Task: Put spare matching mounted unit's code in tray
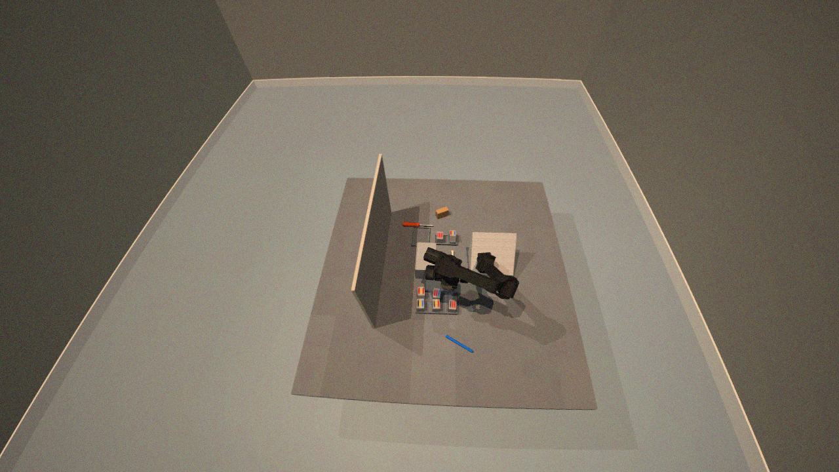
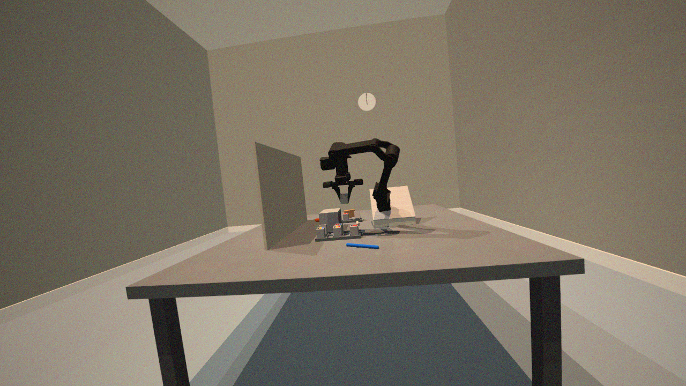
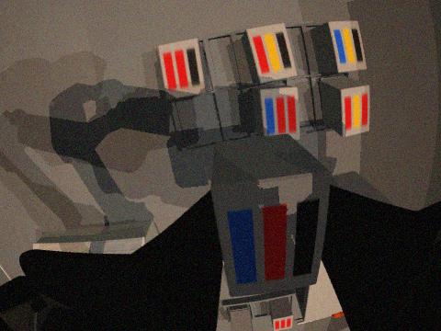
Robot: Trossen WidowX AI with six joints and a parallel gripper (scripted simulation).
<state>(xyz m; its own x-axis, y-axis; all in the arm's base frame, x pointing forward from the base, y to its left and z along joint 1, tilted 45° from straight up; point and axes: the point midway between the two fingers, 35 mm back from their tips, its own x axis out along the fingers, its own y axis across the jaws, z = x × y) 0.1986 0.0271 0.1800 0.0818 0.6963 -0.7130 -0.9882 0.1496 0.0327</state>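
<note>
My gripper tip is now 11 cm short of the wire-edged tray, 36 cm to the left of it and 15 cm above it. Round my gripper tip: blue stick 5 cm behind, 24 cm to the left, 15 cm below; grey mounted unit 9 cm ahead, 17 cm to the right, 11 cm below; upright panel 32 cm ahead, 19 cm to the right, 7 cm above.
</note>
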